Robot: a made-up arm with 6 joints.
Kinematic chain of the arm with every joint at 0, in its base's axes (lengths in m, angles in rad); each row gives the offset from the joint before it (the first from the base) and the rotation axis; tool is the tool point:
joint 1: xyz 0 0 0.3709 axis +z
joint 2: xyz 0 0 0 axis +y
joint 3: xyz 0 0 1.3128 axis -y
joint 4: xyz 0 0 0 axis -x
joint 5: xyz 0.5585 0 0 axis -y
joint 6: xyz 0 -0.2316 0 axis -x
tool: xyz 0 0 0
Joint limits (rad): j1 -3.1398..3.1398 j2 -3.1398..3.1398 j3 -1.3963..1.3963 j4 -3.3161..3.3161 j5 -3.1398..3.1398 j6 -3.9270..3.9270
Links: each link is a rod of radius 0.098 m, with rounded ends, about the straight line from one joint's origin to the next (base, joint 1, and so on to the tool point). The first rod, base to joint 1, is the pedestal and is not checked.
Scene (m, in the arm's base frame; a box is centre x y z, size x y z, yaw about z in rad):
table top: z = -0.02
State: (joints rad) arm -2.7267 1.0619 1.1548 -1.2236 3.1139 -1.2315
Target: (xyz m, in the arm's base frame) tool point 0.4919 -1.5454 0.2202
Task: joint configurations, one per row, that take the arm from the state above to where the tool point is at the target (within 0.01 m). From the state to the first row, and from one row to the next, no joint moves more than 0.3 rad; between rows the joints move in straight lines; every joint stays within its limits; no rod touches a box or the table.
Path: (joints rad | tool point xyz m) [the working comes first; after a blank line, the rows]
Joints at the target: -1.2454 1.3095 0.7541 -1.4498 3.1139 -1.2315
Straight joint move there: clear.

1: -2.4304 1.1114 1.0747 -1.2688 3.1139 -1.2315 | -1.3531 -1.0749 0.7115
2: -2.1342 1.1609 0.9945 -1.3141 3.1139 -1.2315 | -0.9671 -1.4208 0.5806
3: -1.8379 1.2105 0.9144 -1.3593 3.1139 -1.2315 | -0.4947 -1.6236 0.4542
4: -1.5417 1.2600 0.8342 -1.4045 3.1139 -1.2315 | 0.0101 -1.6646 0.3337
5: -1.2454 1.3095 0.7541 -1.4498 3.1139 -1.2315 | 0.4919 -1.5454 0.2202

